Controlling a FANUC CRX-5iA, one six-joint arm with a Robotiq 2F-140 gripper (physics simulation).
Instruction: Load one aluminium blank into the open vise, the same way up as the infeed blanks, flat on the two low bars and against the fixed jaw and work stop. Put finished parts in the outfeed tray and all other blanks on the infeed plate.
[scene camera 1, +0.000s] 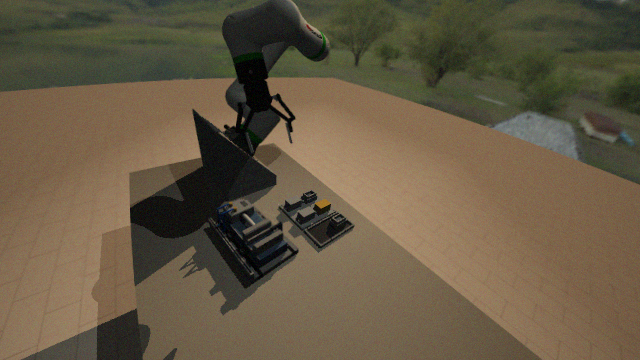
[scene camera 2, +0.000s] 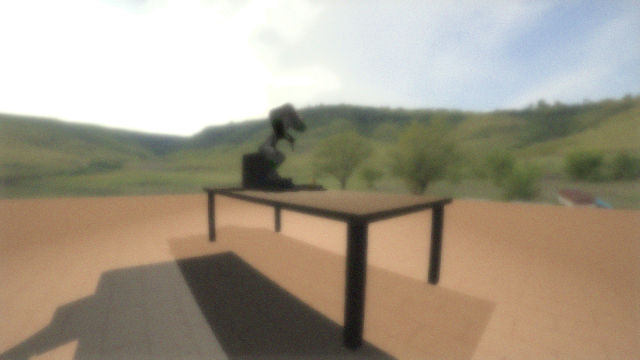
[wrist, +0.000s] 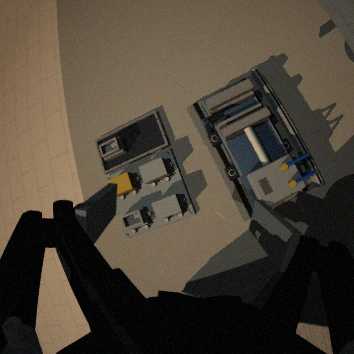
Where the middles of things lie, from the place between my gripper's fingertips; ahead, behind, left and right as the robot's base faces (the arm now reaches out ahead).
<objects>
I see the vise body (scene camera 1: 232, 218) 70 mm ahead of my hand, 140 mm to the right of it and 250 mm below it. The rest, counted from my hand: outfeed tray (scene camera 1: 323, 232): 220 mm ahead, 120 mm to the left, 300 mm below.
</objects>
